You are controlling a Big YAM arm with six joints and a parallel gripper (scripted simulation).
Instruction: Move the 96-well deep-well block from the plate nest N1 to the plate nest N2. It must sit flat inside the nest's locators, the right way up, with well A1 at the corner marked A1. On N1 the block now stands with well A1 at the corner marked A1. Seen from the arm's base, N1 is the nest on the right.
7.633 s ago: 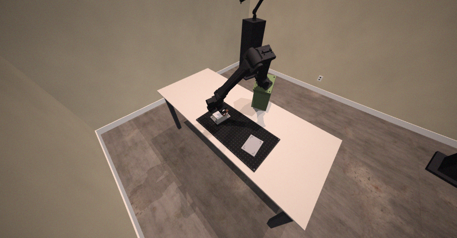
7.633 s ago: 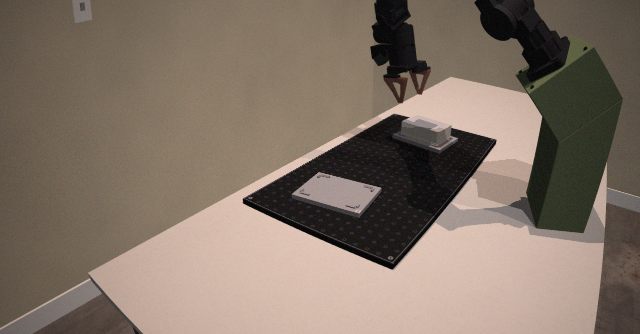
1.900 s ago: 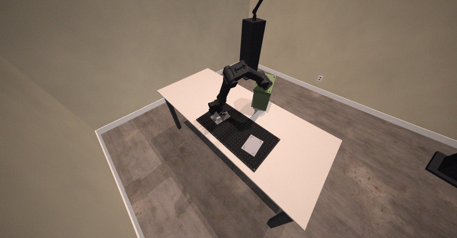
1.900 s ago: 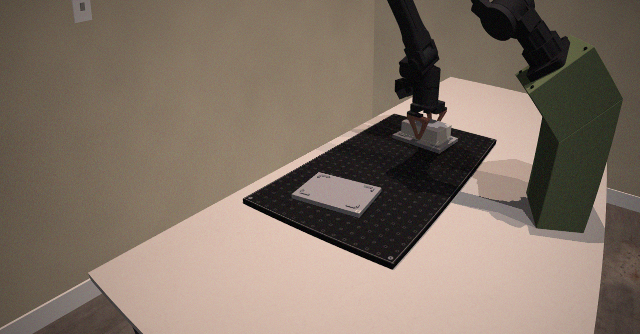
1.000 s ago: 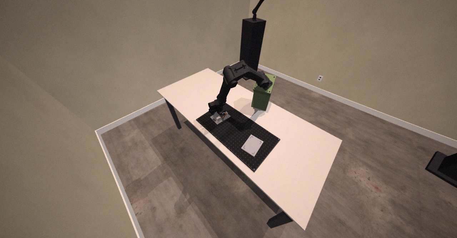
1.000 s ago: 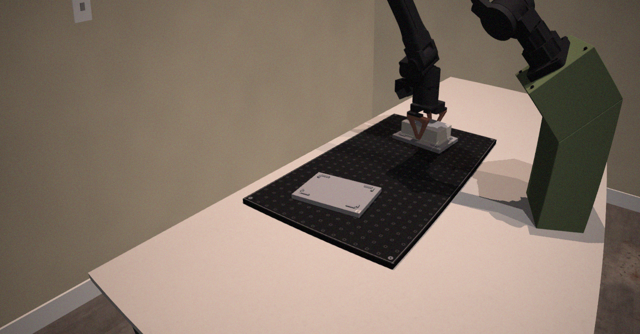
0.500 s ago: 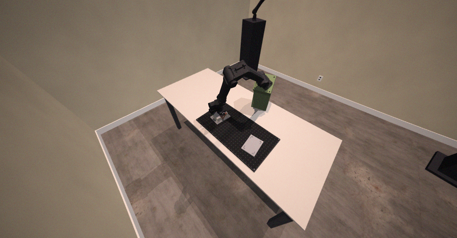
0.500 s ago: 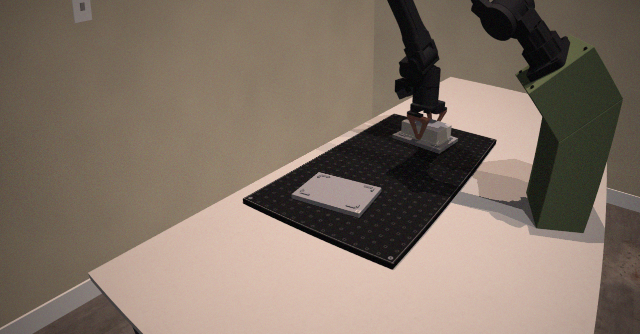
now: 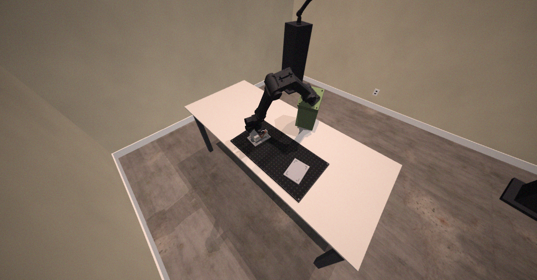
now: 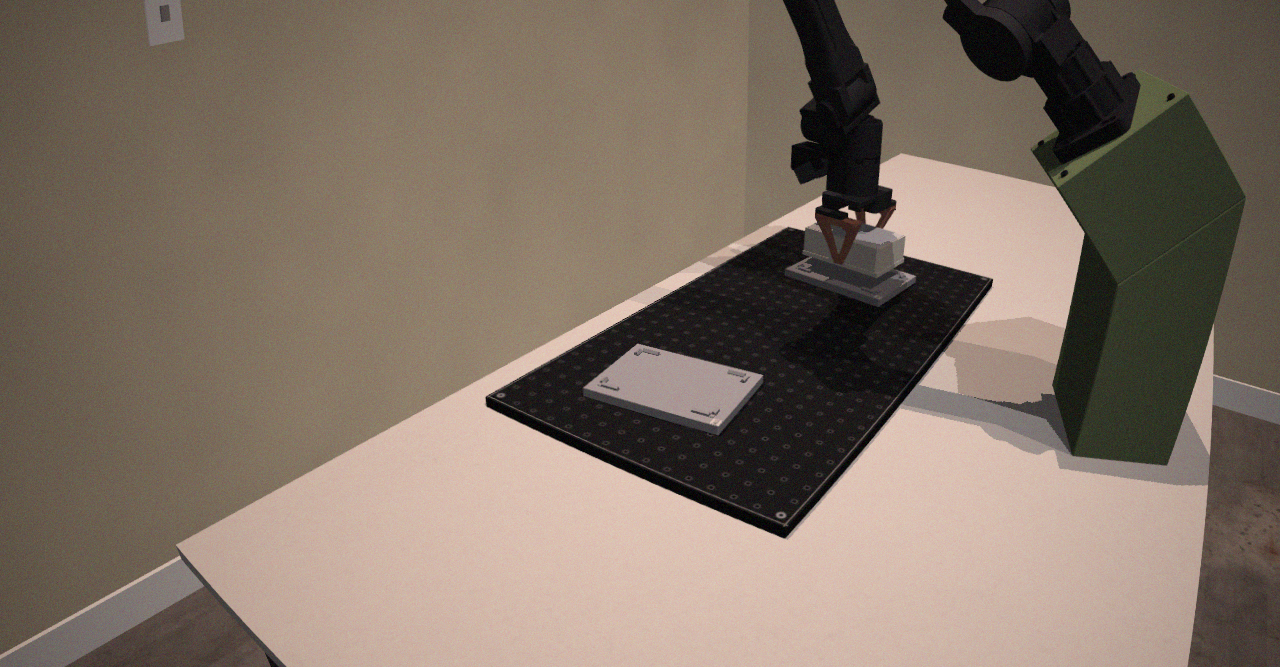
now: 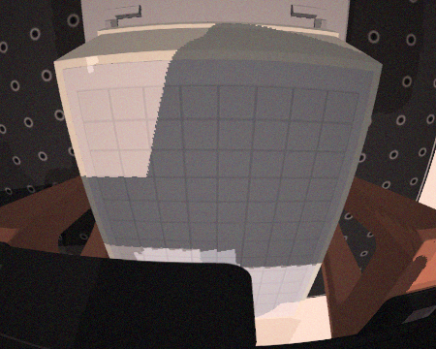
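The plate nest N1 is 40 mm below my hand. Round my hand: 96-well deep-well block (10 mm above); then plate nest N2 (410 mm to the left, 70 mm behind, 40 mm below).
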